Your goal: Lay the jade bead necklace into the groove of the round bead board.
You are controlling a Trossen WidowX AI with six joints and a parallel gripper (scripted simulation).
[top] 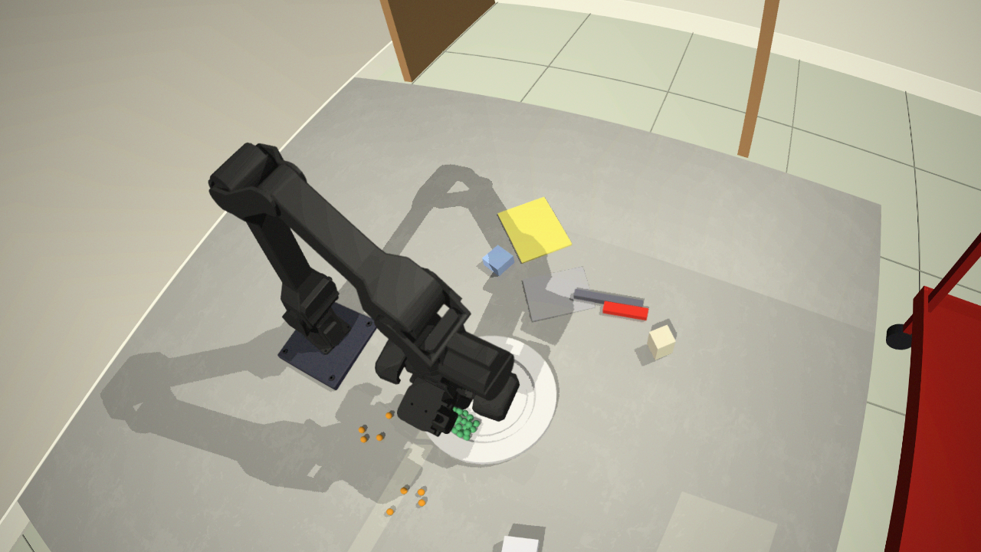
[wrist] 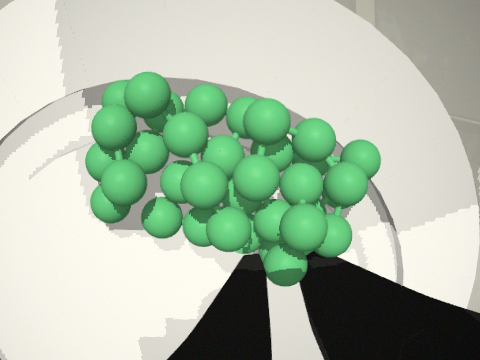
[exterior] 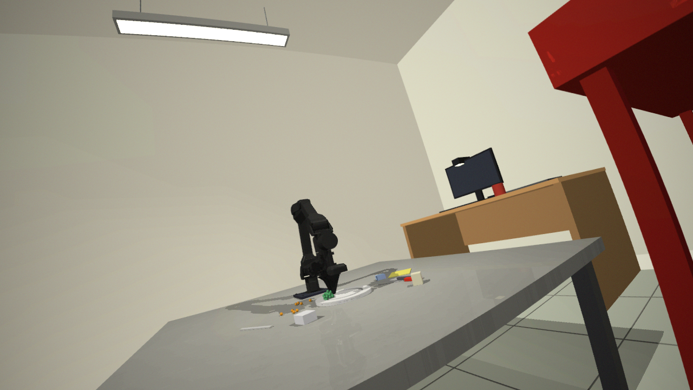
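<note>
My gripper tip is now 3 cm short of the inner disc, 3 cm to the right of it and 1 cm above it. From my gripper tip the other things lie so: blue cube: 11 cm behind, 23 cm to the left, 1 cm below; then grey sheet: 1 cm ahead, 23 cm to the left, 2 cm below; then bead board: 3 cm ahead, 3 cm to the left, 1 cm below.
</note>
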